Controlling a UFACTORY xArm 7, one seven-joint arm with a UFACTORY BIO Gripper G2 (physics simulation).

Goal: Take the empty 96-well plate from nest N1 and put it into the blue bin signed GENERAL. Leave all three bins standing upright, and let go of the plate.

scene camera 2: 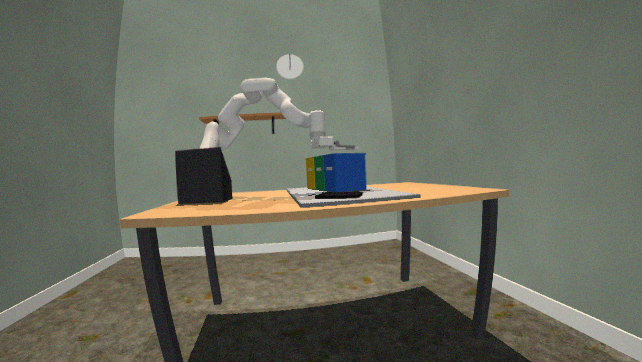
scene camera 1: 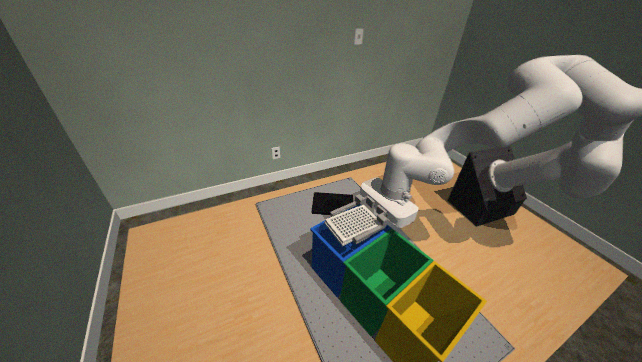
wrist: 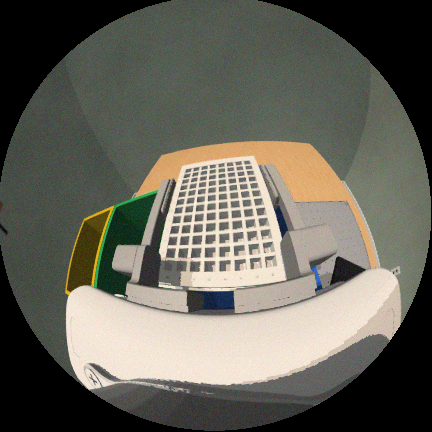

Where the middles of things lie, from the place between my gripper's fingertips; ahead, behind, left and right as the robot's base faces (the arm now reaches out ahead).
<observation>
Right now my hand is 4 cm past the white 96-well plate (scene camera 1: 344, 226) and 1 cm to the left of it. Round my hand: blue bin (scene camera 1: 328, 255) (12 cm below, 4 cm behind, 2 cm to the right); green bin (scene camera 1: 374, 276) (12 cm below, 10 cm to the left, 9 cm behind); yellow bin (wrist: 82, 266) (22 cm to the left, 14 cm behind, 12 cm below).
</observation>
